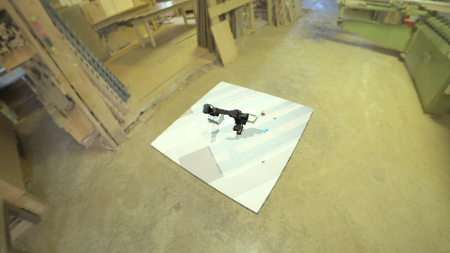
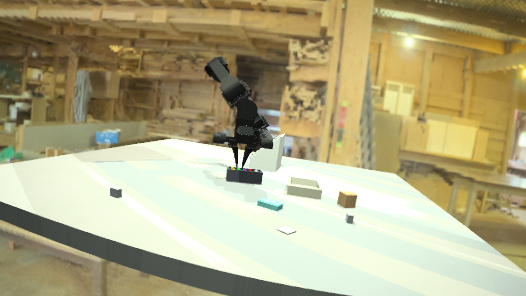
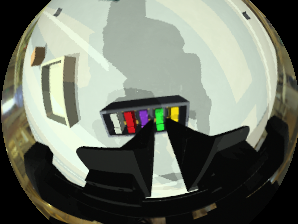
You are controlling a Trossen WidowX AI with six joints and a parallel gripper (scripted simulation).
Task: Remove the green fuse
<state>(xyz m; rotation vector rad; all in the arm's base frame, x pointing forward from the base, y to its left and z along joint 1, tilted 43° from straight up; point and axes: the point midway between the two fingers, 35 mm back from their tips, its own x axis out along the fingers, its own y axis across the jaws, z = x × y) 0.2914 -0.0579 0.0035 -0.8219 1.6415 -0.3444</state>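
Right now my gripper tip is 2 cm above the green fuse. Also, from my gripper tip: orange-brown cube (9 cm ahead, 34 cm to the left, 2 cm below); teal block (21 cm ahead, 13 cm to the left, 4 cm below); tray (21 cm to the left, 4 cm below).
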